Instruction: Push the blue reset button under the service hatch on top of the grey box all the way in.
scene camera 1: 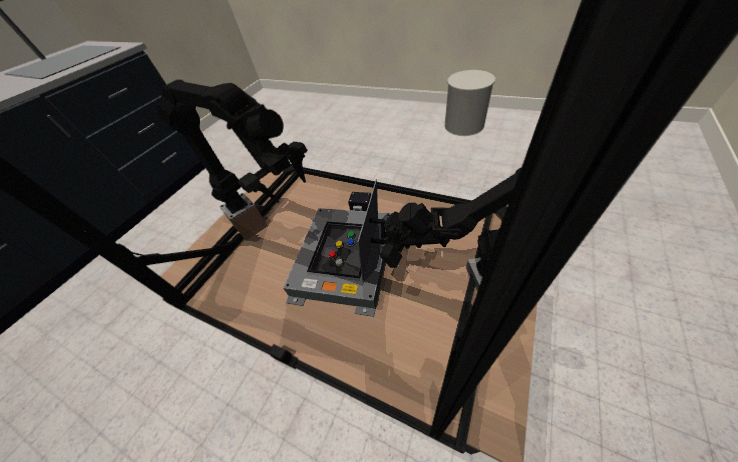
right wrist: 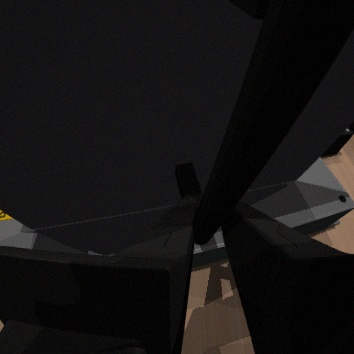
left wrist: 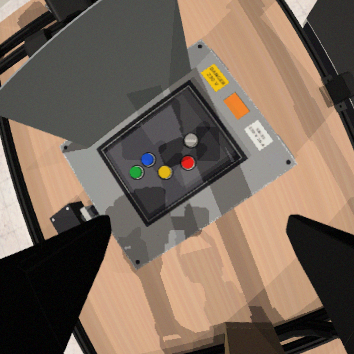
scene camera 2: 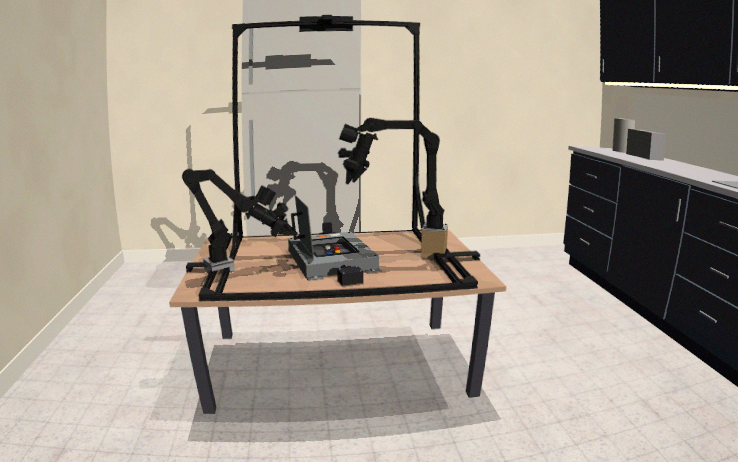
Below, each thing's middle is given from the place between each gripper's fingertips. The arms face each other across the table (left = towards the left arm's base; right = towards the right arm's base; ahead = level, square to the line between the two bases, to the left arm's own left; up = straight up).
Now: left hand 4 cm short of the service hatch (scene camera 1: 366, 239), 20 cm to the left of it and 16 cm above it.
My right hand is 20 mm to the right of the service hatch, 20 mm below it and 10 mm past it.
